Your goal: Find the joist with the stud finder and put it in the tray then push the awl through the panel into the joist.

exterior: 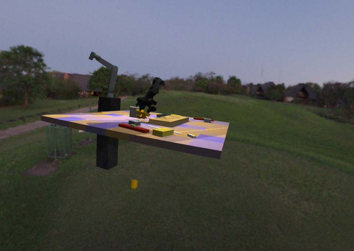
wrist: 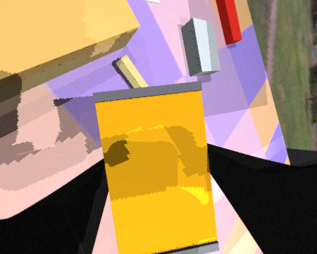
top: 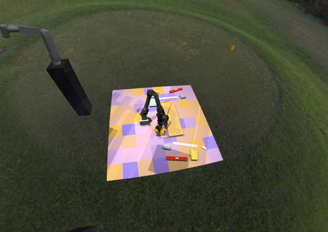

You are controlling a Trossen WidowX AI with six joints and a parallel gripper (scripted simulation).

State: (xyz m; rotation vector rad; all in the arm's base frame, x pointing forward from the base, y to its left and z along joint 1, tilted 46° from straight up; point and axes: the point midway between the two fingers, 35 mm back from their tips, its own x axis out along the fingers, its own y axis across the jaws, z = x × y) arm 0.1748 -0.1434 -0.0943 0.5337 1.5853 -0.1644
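Right now my gripper tip is 60 mm to the left of the awl, 60 mm above it and 10 mm short of it. Round my gripper tip: grey block (190 mm to the right, 60 mm below, 40 mm ahead); yellow stud finder (30 mm behind, 20 mm below); yellow block (340 mm to the right, 330 mm ahead, 50 mm below).
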